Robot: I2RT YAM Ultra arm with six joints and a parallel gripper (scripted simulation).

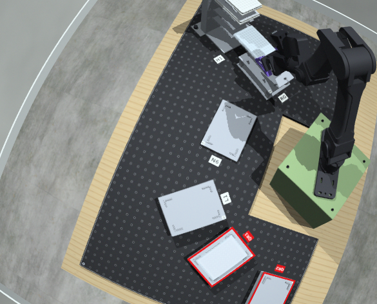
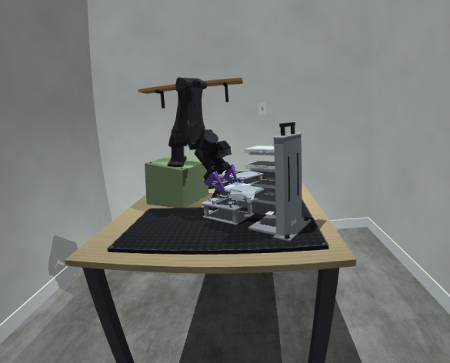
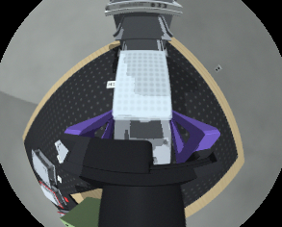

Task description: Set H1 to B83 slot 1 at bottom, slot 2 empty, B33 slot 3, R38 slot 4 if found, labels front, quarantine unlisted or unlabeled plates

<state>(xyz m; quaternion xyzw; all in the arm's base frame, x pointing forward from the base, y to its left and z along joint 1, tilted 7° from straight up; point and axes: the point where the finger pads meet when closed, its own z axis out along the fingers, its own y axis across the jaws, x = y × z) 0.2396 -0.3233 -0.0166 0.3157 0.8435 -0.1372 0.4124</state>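
Right now my hand is 60 mm above the regrip nest RG, 10 mm to the right of it and 10 mm past it. The rest, counted from my hand: plate hotel H1 (190 mm ahead, 160 mm to the right, 40 mm above); then landing nest L1 (510 mm to the left, 120 mm ahead, 70 mm below); then recovery nest N6 (250 mm to the left, 110 mm below, 70 mm ahead).
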